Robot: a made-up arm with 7 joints.
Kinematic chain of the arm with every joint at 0, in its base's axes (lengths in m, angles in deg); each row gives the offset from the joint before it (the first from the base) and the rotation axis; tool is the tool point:
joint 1: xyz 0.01 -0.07 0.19 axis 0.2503 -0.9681 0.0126
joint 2: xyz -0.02 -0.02 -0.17 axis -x
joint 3: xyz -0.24 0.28 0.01 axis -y
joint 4: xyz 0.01 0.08 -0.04 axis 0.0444 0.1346 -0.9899
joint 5: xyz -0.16 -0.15 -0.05 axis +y
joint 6: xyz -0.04 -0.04 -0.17 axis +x
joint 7: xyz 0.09 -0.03 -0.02 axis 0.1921 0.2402 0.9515
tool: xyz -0.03 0 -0.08
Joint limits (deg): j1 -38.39..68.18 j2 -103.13..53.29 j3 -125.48..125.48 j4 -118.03..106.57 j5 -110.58..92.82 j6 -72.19..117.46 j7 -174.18..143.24
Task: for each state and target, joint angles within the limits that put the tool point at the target. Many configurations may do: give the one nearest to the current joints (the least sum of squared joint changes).
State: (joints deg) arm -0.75 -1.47 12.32 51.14 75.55 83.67 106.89
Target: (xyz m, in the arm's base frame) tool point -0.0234 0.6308 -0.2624
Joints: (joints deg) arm 37.42 -2.02 42.93 62.08 56.14 90.84 107.98
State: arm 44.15 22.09 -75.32 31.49 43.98 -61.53 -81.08
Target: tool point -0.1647 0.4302 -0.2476
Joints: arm 68.18 47.99 -82.86 34.46 42.71 -70.37 -81.87
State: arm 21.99 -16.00 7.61 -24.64 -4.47 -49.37 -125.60
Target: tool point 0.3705 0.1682 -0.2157
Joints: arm 68.18 -2.06 25.19 0.03 13.46 -22.81 -120.93
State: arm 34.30 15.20 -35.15 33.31 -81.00 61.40 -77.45
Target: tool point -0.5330 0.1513 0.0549
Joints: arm -14.59 2.24 -56.26 50.54 -44.96 54.88 -75.67
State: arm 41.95 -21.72 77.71 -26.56 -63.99 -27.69 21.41
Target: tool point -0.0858 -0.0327 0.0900
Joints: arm 47.81 -22.07 83.64 -12.21 -81.55 -34.44 21.86
